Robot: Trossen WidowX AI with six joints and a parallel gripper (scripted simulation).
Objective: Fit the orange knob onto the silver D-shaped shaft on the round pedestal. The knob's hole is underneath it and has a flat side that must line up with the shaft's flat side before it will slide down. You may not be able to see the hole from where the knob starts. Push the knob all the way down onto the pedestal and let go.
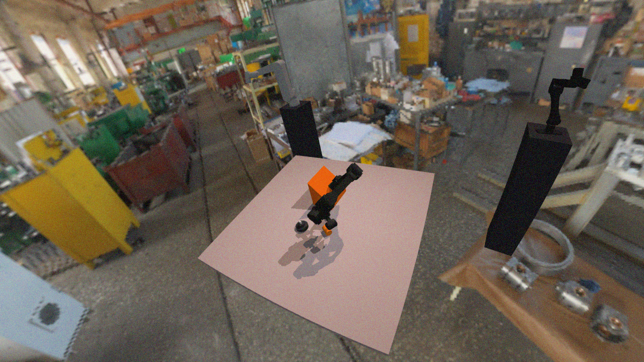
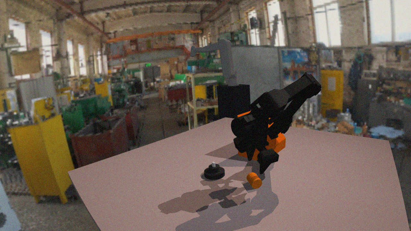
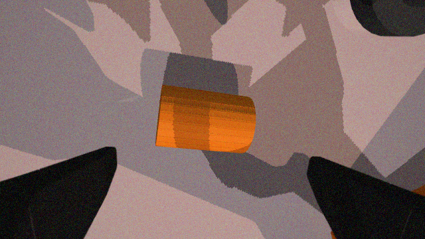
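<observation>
Right now the orange knob is 1 cm to the left of my gripper tip and 6 cm below it. From my gripper tip the other things lie so: black round pedestal (4 cm ahead, 18 cm to the right, 5 cm below).
</observation>
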